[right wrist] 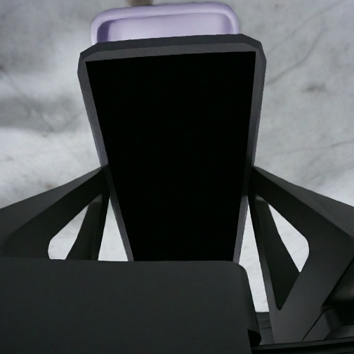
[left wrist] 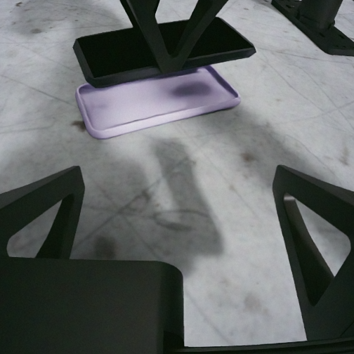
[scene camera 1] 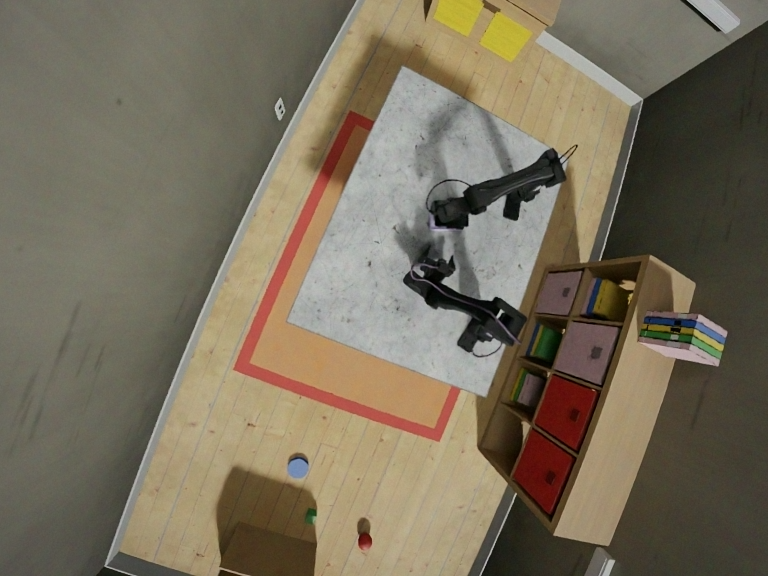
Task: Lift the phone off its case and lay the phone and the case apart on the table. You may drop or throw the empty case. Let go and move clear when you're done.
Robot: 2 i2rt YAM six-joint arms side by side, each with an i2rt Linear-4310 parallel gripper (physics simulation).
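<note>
The black phone [left wrist: 107,57] [right wrist: 175,115] is raised above its case, screen up. The lilac case [scene camera 1: 436,227] [left wrist: 145,107] [right wrist: 170,27] lies empty on the grey table [scene camera 1: 347,260], open side up, partly below the phone; a gap shows between them in the left wrist view. My right gripper [right wrist: 178,176] is shut on the phone, with a finger on each long side. In scene camera 1 the right arm hides most of the phone. My left gripper [scene camera 1: 440,257] [left wrist: 178,175] is open and empty, a short way from the case, with its fingers wide apart.
The base of the right arm [left wrist: 320,17] stands at the upper right in the left wrist view. In scene camera 1 a shelf unit [scene camera 1: 620,458] stands beyond the table's right edge, and an orange rug with a red border [scene camera 1: 341,399] lies under the table.
</note>
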